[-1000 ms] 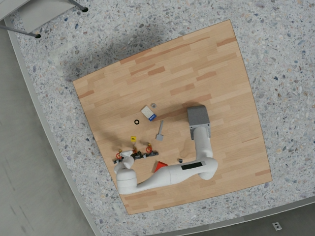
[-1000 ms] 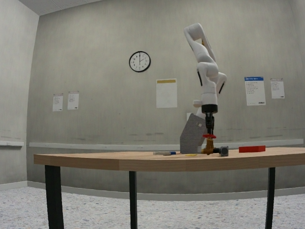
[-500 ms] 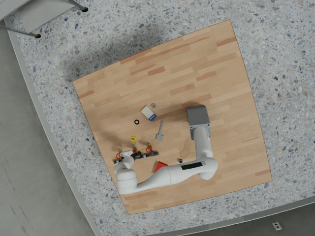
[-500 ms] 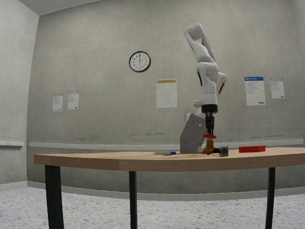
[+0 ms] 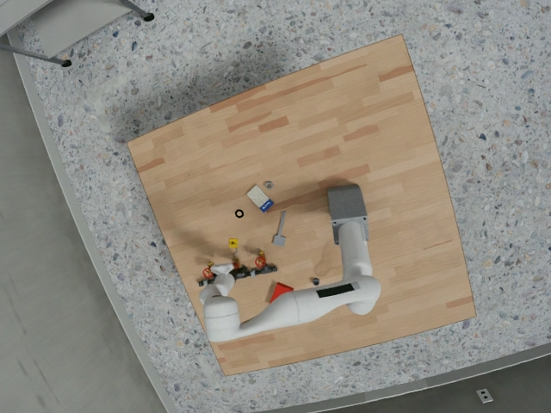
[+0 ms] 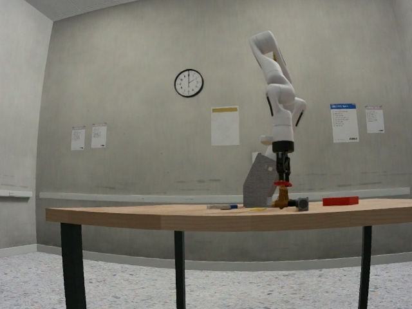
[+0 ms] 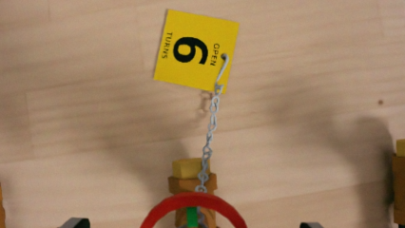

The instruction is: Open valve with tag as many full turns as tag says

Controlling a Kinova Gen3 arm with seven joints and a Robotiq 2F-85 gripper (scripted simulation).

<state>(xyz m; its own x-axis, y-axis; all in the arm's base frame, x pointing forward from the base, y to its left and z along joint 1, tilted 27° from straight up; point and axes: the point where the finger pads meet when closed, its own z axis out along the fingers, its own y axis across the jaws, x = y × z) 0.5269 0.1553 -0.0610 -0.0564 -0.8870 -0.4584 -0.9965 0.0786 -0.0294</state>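
Right now my hand is 90 mm to the left of the yellow tag, 80 mm above it and 10 mm past it. The rest, counted from my hand: red block: 200 mm to the left, 160 mm behind, 70 mm below; then grey scraper: 230 mm behind, 100 mm to the right, 80 mm below; then blue box: 270 mm to the right, 170 mm behind, 70 mm below.
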